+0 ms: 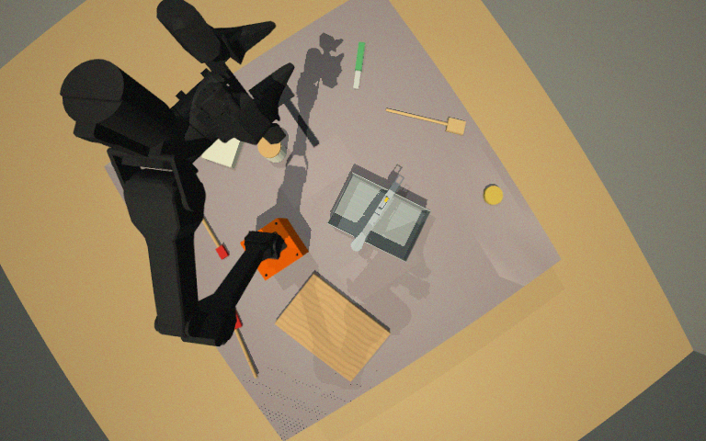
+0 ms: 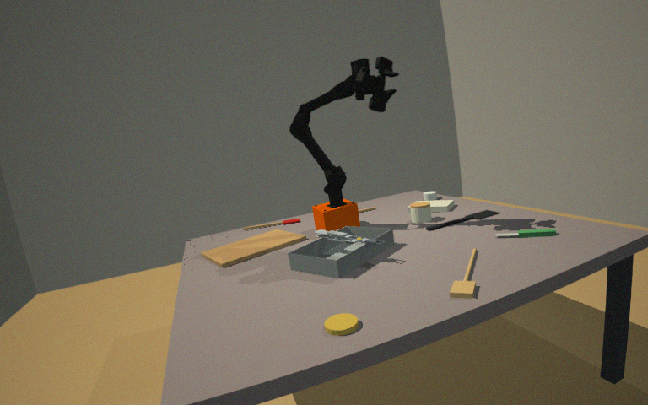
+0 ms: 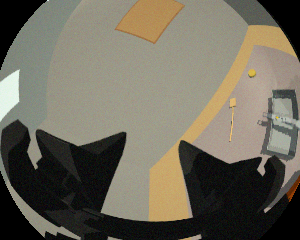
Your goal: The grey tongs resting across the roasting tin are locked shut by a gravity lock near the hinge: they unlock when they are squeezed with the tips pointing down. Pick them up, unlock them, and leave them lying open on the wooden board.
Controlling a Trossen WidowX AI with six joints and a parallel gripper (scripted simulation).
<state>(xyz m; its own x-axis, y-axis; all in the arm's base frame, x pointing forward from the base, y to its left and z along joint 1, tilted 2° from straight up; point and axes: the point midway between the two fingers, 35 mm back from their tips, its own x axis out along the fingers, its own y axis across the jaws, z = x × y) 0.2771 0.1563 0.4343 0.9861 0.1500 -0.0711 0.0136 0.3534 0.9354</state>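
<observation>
Now: the grey roasting tin 510 mm below my gripper tip, 290 mm to the right of it and 10 mm ahead of it. Also, from my gripper tip: cork-lidded jar: 500 mm below, 140 mm to the left, 140 mm behind; black spatula: 530 mm below, 250 mm to the left; green-handled tool: 530 mm below, 290 mm ahead, 200 mm to the left.
</observation>
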